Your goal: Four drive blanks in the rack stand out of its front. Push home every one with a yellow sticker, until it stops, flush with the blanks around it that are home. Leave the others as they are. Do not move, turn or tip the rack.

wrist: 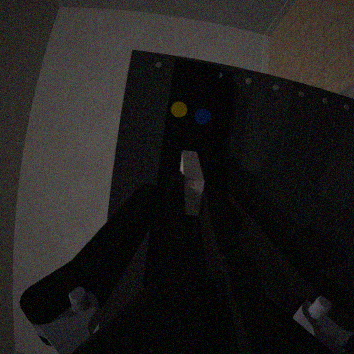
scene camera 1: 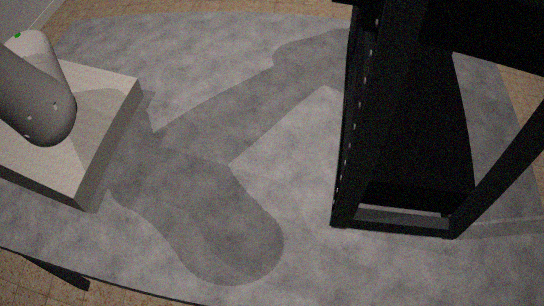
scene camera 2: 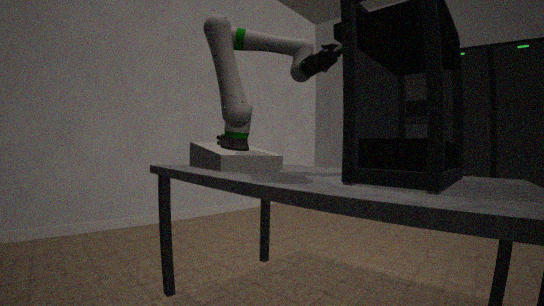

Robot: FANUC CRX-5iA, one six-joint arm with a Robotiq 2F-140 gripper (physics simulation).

Labels:
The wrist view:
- my gripper: 187, 163
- black rack: 277, 140
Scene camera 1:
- black rack: 404, 143
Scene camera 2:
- black rack: 378, 51

